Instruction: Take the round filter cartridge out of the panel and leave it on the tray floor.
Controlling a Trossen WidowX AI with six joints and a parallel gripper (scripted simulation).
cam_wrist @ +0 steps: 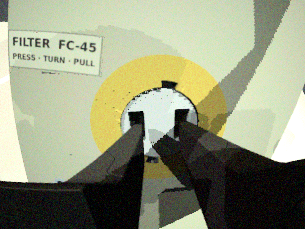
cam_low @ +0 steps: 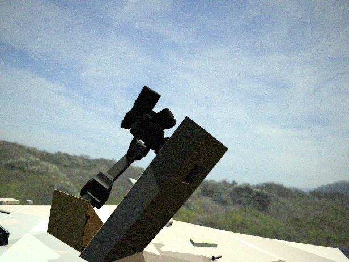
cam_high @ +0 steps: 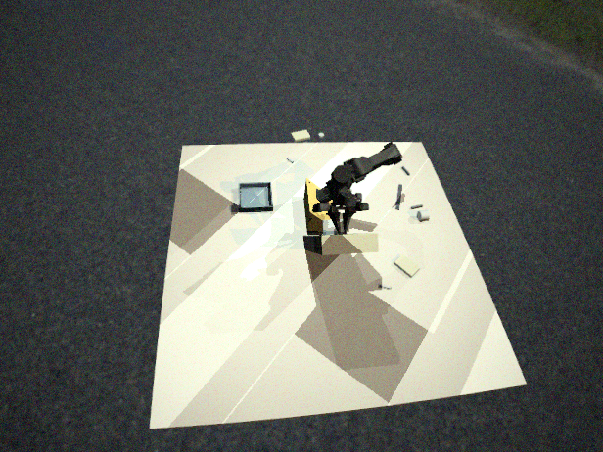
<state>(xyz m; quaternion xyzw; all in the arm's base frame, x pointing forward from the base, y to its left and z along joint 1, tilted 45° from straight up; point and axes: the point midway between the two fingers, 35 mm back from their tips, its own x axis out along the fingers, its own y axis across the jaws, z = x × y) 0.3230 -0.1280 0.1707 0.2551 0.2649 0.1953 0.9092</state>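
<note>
Right now my gripper tip is 20 mm short of the round filter cartridge and 10 mm above it. The rest, counted from my gripper tip: blue-grey tray 380 mm behind, 320 mm to the right, 270 mm below.
</note>
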